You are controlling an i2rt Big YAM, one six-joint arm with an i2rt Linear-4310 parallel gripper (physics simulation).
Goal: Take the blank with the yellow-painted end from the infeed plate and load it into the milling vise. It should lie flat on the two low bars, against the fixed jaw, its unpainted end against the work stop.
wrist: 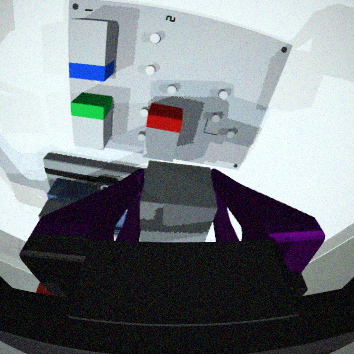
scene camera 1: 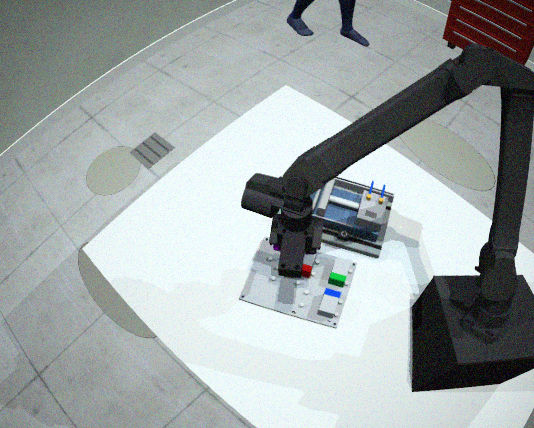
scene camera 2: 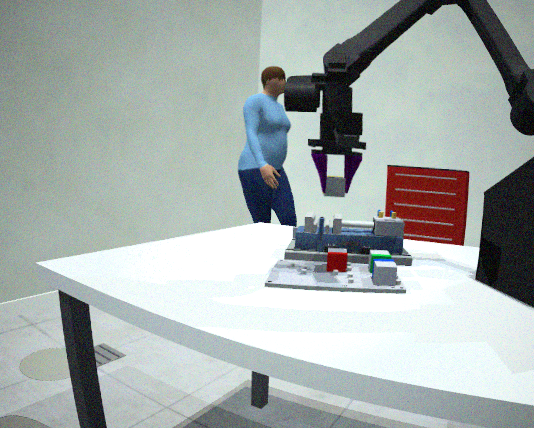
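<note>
My gripper (scene camera 2: 336, 191) (wrist: 176, 176) is shut on the grey blank with the yellow-painted end (scene camera 2: 335, 186) (wrist: 179, 182). It holds the blank well above the table; a thin yellow strip shows at its top edge in scene view 2, and the yellow does not show in the wrist view. In scene view 1 the arm hides the blank. The infeed plate (scene camera 1: 261, 288) (scene camera 2: 300, 281) (wrist: 200, 55) lies below. The milling vise (scene camera 1: 345, 233) (scene camera 2: 355, 243) (wrist: 75, 189) stands behind the plate, its two upright jaws showing in scene view 2. The low bars cannot be made out.
Red-ended (scene camera 1: 306, 270) (scene camera 2: 337, 260) (wrist: 164, 120), green-ended (scene camera 1: 337, 279) (scene camera 2: 380, 256) (wrist: 92, 108) and blue-ended (scene camera 1: 330, 300) (scene camera 2: 385, 272) (wrist: 90, 45) blanks sit on the plate among white pegs. A grey block with blue lines (scene camera 1: 372, 210) (scene camera 2: 389, 226) stands on the vise's right end. A person (scene camera 2: 267, 135) stands beyond the table.
</note>
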